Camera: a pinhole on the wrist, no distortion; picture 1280 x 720 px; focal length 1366.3 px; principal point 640.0 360.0 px. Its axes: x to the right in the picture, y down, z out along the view. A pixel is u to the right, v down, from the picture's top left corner.
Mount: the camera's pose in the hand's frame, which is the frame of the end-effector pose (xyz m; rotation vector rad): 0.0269 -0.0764 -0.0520 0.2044 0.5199 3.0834
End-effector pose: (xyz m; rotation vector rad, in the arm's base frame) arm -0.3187 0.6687 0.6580 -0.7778 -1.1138 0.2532
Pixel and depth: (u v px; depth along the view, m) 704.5 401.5 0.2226
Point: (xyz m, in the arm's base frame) -0.4404 0.7558 0.7312
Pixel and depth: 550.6 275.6 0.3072
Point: -0.4711 0.8437 0.7403
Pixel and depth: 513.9 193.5 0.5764
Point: -0.6182 1.0773 0.7465
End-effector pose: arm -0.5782 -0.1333 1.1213 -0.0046 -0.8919 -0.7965
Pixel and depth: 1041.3 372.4 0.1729
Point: -0.6719 -0.1099 1.1900
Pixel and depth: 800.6 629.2 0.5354
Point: -0.9056 0.0017 1.4645
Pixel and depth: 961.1 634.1 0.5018
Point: -0.9121 0.0264 1.4051
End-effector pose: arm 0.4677 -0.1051 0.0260 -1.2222 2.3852 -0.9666
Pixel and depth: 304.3 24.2 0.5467
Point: 0.4048 -0.3679 -0.4090
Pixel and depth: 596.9 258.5 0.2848
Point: 0.5113 -0.2375 -0.1467
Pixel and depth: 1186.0 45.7 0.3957
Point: 0.5912 -0.1153 -0.3010
